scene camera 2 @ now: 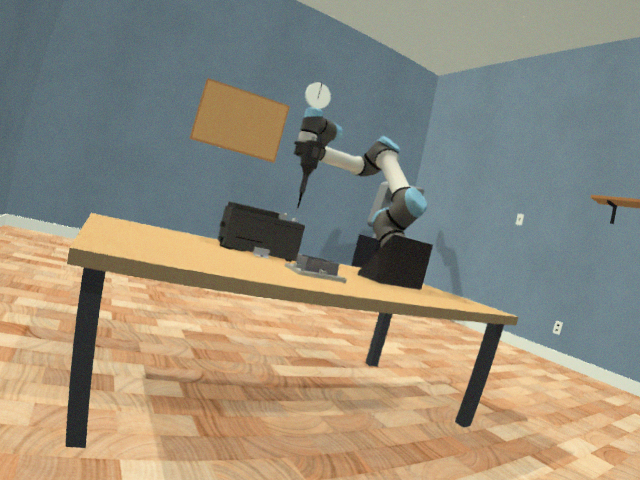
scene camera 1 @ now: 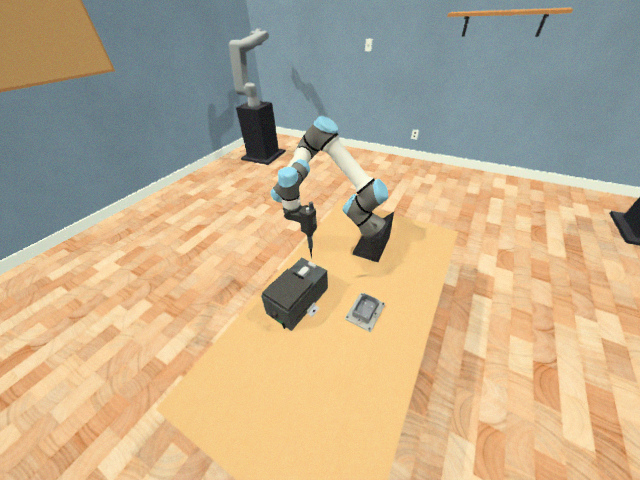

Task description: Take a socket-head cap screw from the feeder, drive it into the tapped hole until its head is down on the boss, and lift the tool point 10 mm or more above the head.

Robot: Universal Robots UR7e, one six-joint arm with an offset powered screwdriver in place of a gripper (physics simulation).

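Note:
My screwdriver points down, its thin tip a short way above the far end of the feeder's top, near the pale pick-up parts. The gap shows in the scene camera 2 view. The tip is too small to tell whether a screw sits on it. The black box-shaped feeder stands on the table. A grey metal housing with a flat flange and a raised hollow body lies apart from the feeder, nearer the arm's base side. Its tapped hole and boss are too small to make out.
The table carries everything. A small pale bracket sits at the feeder's side facing the housing. The arm's black base wedge stands beyond the housing. Another grey arm stands on a pedestal by the wall.

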